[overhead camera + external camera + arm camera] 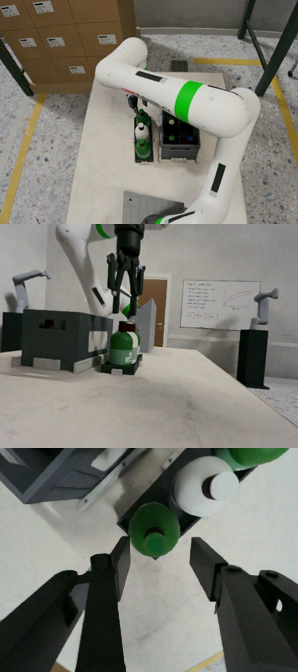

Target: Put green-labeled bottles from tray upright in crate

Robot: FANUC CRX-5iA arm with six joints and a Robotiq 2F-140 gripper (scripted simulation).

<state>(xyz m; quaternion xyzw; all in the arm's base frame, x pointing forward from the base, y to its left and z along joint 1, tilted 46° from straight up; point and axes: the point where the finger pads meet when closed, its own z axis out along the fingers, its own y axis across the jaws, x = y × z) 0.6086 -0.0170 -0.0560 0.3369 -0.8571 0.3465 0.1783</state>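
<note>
Right now the white-labeled bottle is 13 cm below my hand and 8 cm behind it. Also, from my hand: dark crate 20 cm to the right, 13 cm below, 9 cm behind; then dark tray 20 cm below, 9 cm behind.
</note>
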